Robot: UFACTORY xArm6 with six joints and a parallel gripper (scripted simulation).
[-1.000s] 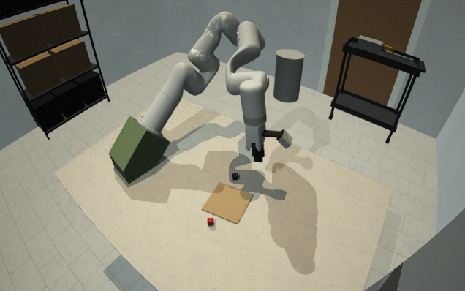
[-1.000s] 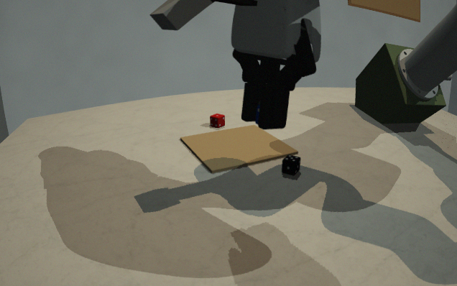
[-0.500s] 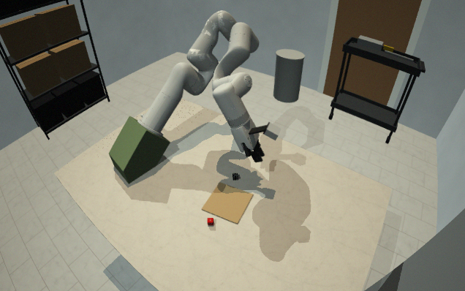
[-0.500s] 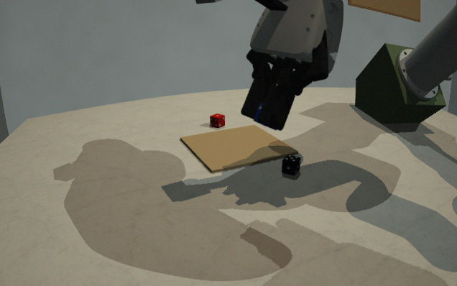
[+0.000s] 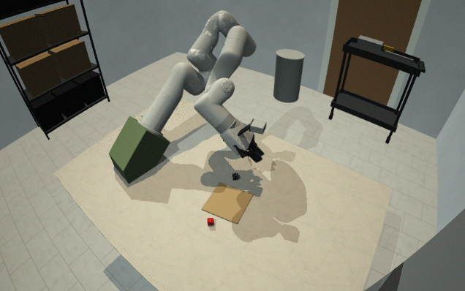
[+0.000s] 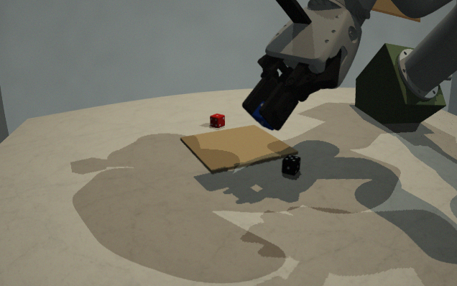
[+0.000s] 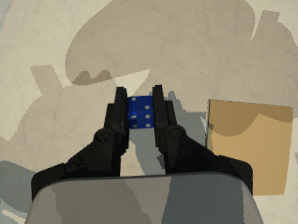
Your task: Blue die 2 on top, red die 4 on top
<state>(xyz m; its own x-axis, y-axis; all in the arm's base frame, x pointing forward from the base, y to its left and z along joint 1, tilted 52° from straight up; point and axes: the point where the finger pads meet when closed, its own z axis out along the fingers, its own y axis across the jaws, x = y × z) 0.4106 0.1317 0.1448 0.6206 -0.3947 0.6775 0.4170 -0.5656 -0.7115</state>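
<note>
Right now my hand is 10 mm above the blue die. The rest, counted from my hand: tan mat 170 mm to the right, 110 mm below, 10 mm ahead; red die 270 mm to the right, 100 mm below, 30 mm ahead; black die 100 mm below, 60 mm to the right, 50 mm behind.
</note>
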